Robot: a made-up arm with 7 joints.
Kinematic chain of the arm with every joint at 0, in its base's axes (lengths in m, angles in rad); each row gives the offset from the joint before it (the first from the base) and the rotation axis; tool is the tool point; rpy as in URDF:
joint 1: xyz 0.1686 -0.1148 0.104 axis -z
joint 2: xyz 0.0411 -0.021 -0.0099 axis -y
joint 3: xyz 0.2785 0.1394 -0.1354 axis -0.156 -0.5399 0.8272
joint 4: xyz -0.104 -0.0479 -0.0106 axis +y
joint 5: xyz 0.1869 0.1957 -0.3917 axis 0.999 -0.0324 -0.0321
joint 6: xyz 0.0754 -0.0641 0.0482 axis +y
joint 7: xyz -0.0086 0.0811 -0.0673 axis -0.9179 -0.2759 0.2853
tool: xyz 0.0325 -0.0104 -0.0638 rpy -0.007 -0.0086 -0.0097
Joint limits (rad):
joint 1: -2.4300..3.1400
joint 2: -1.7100..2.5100
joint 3: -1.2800..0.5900
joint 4: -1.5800..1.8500
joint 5: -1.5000..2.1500
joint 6: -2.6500..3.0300
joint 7: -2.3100..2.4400
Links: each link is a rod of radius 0.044 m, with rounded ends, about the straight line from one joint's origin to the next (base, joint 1, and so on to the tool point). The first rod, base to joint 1, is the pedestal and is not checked.
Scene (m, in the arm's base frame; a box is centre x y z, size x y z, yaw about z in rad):
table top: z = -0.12
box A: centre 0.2 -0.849 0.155 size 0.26 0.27 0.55 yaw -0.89
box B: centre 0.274 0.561 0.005 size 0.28 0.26 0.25 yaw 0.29
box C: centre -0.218 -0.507 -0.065 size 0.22 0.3 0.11 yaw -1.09
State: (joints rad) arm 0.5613 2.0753 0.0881 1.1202 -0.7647 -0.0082 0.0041
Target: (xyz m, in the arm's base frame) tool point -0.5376 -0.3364 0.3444
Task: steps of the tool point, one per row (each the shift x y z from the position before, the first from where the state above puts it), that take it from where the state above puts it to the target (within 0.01 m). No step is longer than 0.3 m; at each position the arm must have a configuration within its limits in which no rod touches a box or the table.
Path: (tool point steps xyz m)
1: -0.1016 -0.1128 0.2081
2: -0.1428 -0.0042 0.1893
3: -0.0730 -0.0989 0.0039
4: -0.0961 -0.0808 0.0013
5: -0.1149 -0.0575 -0.0014
6: -0.1284 -0.0302 -0.0042
7: -0.1353 0.0003 -0.0072
8: -0.2311 0.0340 -0.1031
9: -0.1933 0.1241 -0.1208
10: -0.1217 0.1887 -0.1316

